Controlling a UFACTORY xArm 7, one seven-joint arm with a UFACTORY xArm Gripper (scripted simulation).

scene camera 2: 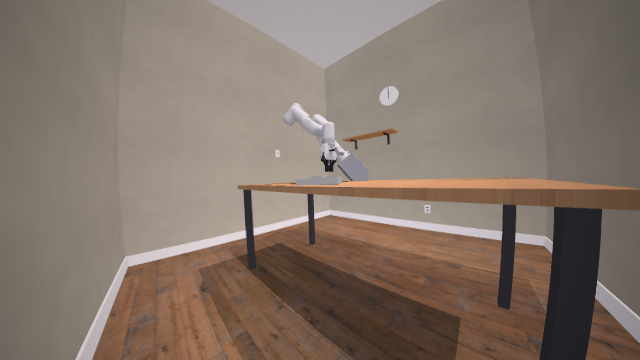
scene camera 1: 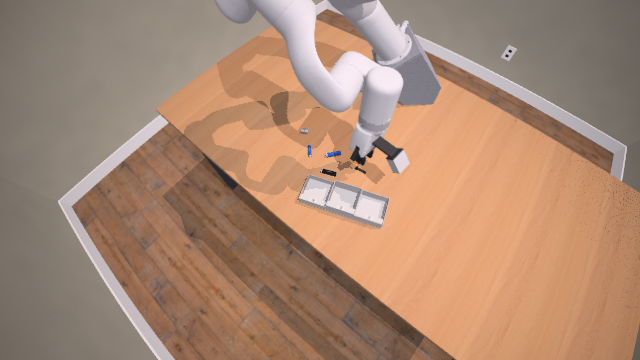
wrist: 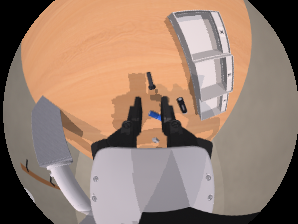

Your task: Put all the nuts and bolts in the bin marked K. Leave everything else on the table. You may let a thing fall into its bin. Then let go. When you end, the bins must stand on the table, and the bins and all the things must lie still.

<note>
I see my gripper point(scene camera 1: 363, 158) and a bin point(scene camera 1: 337, 197).
The bin also shows in the wrist view point(wrist: 202, 33). My gripper shows as well in the wrist view point(wrist: 151, 104).
</note>
